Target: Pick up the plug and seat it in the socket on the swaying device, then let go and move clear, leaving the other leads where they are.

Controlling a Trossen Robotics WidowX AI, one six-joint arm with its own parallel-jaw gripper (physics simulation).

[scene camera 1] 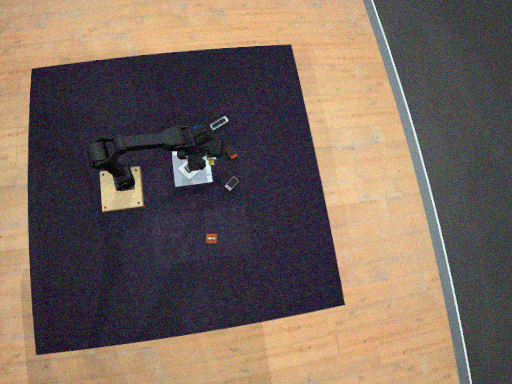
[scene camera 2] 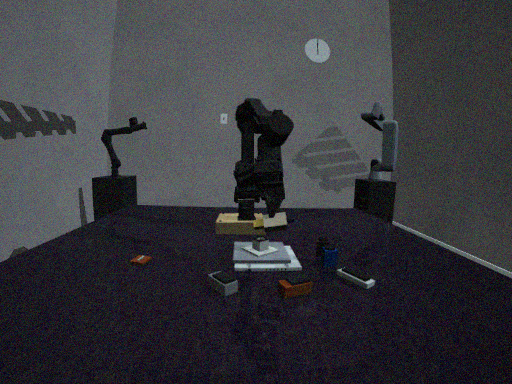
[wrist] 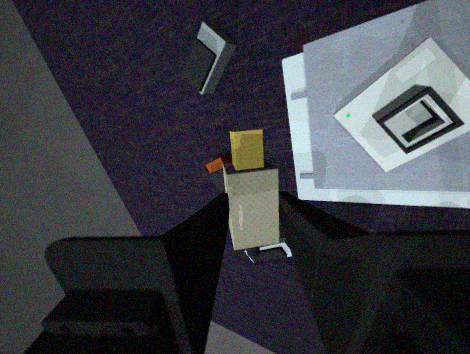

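The plug, a beige block (wrist: 254, 210) (scene camera 2: 275, 220) with a yellow tip (wrist: 248, 150) (scene camera 2: 258, 221) (scene camera 1: 212, 162), is between the fingers of my gripper (wrist: 253, 198), which is shut on it. The plug is held above the mat, beside the device in the wrist view, its yellow tip pointing away from the gripper. The swaying device is a pale tray (wrist: 291, 130) (scene camera 2: 267, 267) (scene camera 1: 178, 181) with a grey panel and a tilted white plate (wrist: 360, 130) (scene camera 2: 272, 248). The dark-rimmed, raised socket (wrist: 394, 137) (scene camera 2: 260, 244) stands on that plate, apart from the plug. The arm partly hides the device in scene camera 1.
A grey lead (scene camera 1: 231, 183) (scene camera 2: 226, 285), an orange one (scene camera 1: 232, 154) (scene camera 2: 296, 288) and a white one (scene camera 1: 219, 123) (scene camera 2: 367, 283) lie around the device. A blue piece (scene camera 2: 330, 257) stands beside a dark one. A flat orange-red block (scene camera 1: 211, 238) (scene camera 2: 141, 260) lies farther off.
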